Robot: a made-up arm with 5 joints.
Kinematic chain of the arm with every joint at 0, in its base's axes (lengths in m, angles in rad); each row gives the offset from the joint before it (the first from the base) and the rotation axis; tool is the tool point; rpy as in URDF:
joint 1: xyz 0.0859 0 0.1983 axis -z
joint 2: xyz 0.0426 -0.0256 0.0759 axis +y
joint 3: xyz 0.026 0 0.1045 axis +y
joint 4: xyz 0.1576 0 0.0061 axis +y
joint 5: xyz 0.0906 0.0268 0 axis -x
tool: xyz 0 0 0 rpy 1.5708 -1.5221 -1.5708
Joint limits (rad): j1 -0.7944..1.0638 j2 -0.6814..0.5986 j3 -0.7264..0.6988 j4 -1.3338..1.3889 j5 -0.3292..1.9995
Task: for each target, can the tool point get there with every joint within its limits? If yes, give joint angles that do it. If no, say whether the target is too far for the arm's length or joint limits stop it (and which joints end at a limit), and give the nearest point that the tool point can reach.
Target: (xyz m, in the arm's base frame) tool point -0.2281 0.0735 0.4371
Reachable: no: joint limits stop it (at a limit: joint 2, joint 3, joint 4) | nearest point 0.0207 0.0153 0.5635 | short by 0.285 m
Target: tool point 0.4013 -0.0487 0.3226
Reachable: yes | joints 0.1568 0.2913 -0.3720 0.8505 1.7769
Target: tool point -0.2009 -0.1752 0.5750
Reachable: no: too far | nearest point 0.0288 -0.0349 0.5635 | short by 0.269 m
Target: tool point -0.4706 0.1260 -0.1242
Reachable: no: too far | nearest point 0.1526 0.0696 0.1449 | short by 0.681 m
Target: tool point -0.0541 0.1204 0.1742
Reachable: no: joint limits stop it (at a limit: joint 1, joint 2, joint 3, joint 4) | nearest point 0.1481 0.0651 0.1559 | short by 0.210 m
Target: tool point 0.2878 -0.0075 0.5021
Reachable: yes | joints 0.0432 -0.3652 -0.6138 1.1247 1.6260
